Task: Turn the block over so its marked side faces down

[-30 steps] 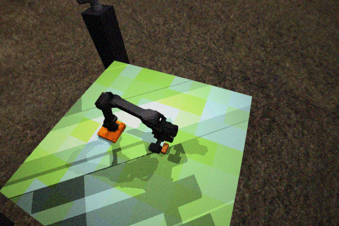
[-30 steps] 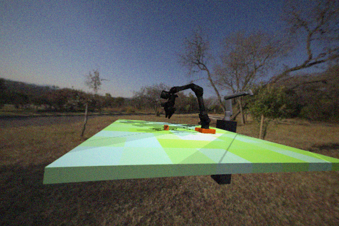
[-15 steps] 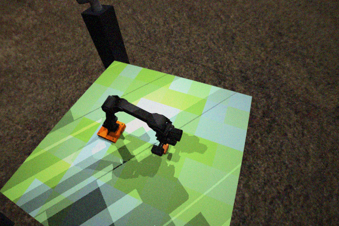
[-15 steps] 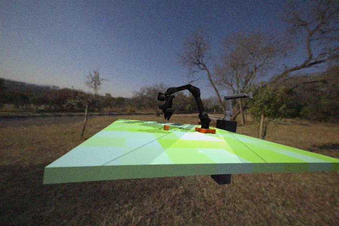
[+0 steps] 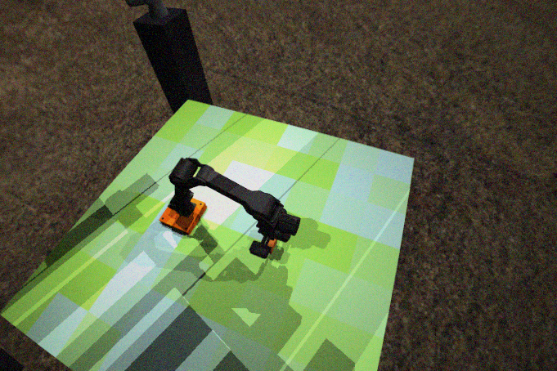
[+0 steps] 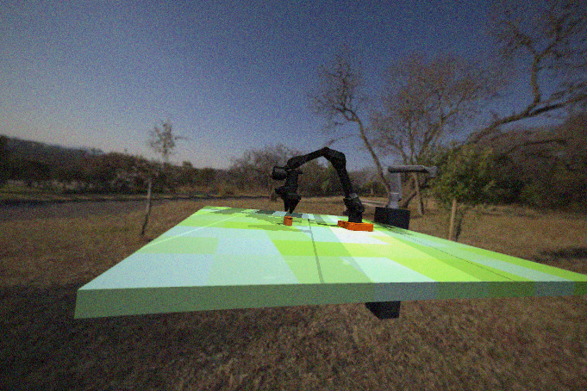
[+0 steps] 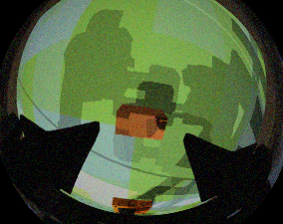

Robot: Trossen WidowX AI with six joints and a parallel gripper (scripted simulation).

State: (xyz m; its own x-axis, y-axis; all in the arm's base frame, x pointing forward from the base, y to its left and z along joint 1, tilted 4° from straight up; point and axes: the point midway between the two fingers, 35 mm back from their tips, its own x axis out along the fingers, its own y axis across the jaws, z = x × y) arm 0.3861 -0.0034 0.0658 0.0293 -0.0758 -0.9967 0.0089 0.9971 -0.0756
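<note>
Now: the orange block 4 cm below my gripper tip and 1 cm behind it.
</note>
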